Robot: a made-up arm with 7 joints. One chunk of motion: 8 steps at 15 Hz.
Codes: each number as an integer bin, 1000 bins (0 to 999) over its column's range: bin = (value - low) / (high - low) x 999, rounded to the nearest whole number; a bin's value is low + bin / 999 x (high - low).
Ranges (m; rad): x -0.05..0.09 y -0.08..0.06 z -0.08..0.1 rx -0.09..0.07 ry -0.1..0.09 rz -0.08..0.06
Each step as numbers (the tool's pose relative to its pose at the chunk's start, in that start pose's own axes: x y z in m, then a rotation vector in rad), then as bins.
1 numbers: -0.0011 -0.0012 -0.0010 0.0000 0.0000 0.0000
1 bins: 349 562 438 562 526 571
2 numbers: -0.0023 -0.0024 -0.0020 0.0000 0.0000 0.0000
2 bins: 340 554 433 562 526 571
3 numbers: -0.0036 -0.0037 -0.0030 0.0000 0.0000 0.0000
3 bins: 331 544 427 562 526 571
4 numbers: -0.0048 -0.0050 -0.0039 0.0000 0.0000 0.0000
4 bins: 323 535 422 562 526 571
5 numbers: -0.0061 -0.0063 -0.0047 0.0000 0.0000 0.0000
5 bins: 313 526 418 562 526 571
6 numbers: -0.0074 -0.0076 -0.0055 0.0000 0.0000 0.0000
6 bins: 304 517 413 562 526 571
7 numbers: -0.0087 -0.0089 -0.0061 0.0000 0.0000 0.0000
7 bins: 295 507 410 562 526 571
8 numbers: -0.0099 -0.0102 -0.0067 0.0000 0.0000 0.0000
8 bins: 286 498 407 562 526 571
